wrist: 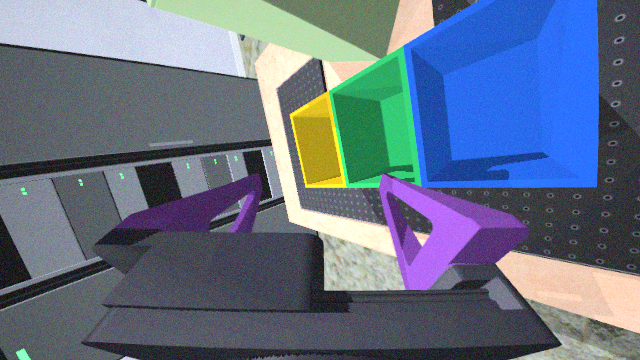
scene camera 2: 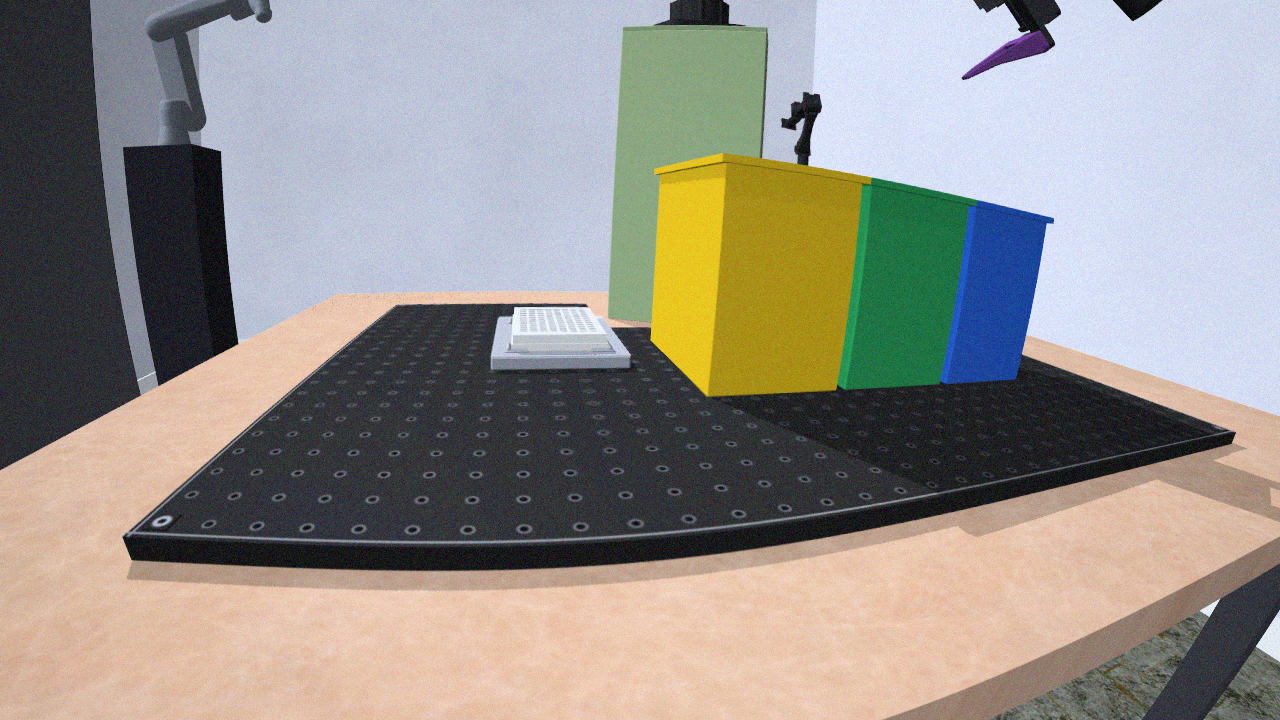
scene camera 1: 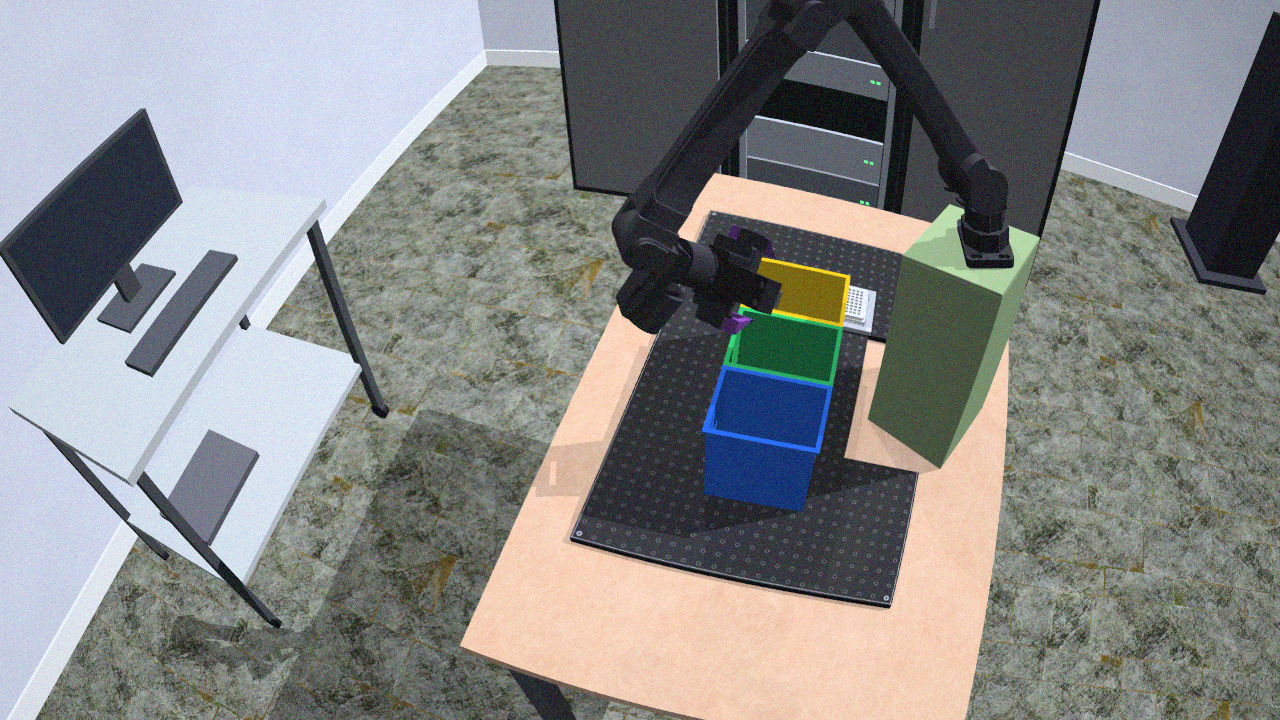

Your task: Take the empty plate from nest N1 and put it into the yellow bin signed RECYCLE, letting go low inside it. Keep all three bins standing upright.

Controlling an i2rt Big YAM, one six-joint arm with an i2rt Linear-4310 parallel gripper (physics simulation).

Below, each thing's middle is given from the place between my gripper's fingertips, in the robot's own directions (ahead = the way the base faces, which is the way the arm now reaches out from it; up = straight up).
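I see the green bin (scene camera 2: 910,241) 250 mm below my hand, 40 mm to the right of it and 50 mm behind it. The blue bin (scene camera 1: 763,431) is 250 mm below my hand too, but 90 mm to the left of it and 30 mm behind it, while the yellow bin (scene camera 2: 754,263), counted from the same hand, is 250 mm below, 60 mm behind and 170 mm to the right. Then there is the white plate (scene camera 2: 534,328), well below my hand, a good way behind it and far to the right of it. Going by their middles, the plate is the farthest from my hand of the things named here.
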